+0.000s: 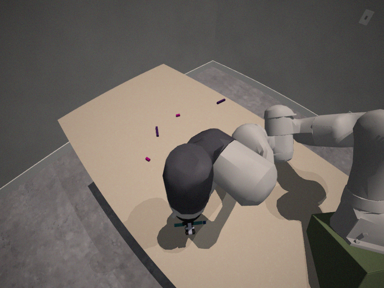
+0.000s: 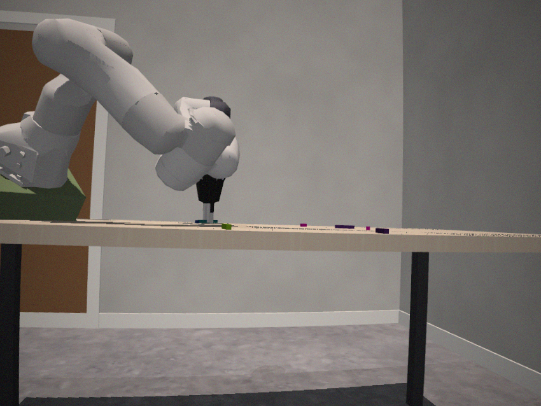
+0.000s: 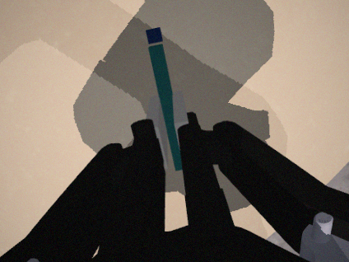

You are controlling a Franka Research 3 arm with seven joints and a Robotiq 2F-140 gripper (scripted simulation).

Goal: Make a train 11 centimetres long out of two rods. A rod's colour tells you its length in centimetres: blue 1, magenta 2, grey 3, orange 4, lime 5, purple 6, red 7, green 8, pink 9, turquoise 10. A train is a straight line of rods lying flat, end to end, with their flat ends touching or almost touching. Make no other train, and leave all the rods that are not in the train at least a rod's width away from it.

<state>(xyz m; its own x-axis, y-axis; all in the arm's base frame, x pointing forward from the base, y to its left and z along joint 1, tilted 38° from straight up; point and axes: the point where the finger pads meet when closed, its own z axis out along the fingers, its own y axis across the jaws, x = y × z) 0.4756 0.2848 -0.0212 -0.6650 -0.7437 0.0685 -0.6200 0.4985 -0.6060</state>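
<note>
My hand is 3 cm above the turquoise rod. The rest, counted from my hand: blue rod (4 cm behind, 4 cm to the right, 3 cm below); lime rod (7 cm behind, 59 cm to the right, 3 cm below).
</note>
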